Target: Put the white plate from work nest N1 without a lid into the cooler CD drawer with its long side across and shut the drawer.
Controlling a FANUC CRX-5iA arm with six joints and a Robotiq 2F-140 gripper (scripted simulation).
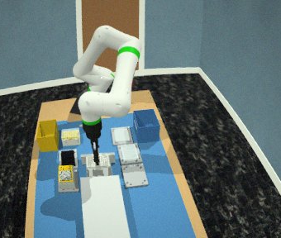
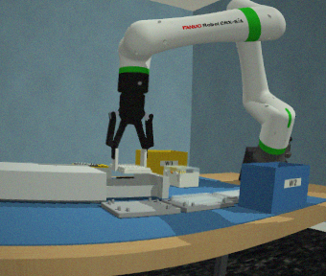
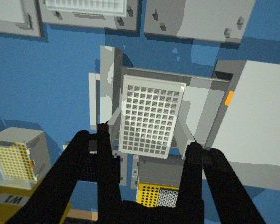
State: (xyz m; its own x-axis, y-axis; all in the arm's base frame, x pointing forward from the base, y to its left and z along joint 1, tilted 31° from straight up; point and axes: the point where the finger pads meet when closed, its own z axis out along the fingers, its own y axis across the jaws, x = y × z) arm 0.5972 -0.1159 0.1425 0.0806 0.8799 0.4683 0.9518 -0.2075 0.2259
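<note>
Now: hand 3 cm short of the drawer and 8 cm above it. Also, from my hand: grey work nest N1: 7 cm ahead, 18 cm to the left, 10 cm below; white plate: 2 cm below; yellow rack: 4 cm ahead, 20 cm to the right, 5 cm below.
</note>
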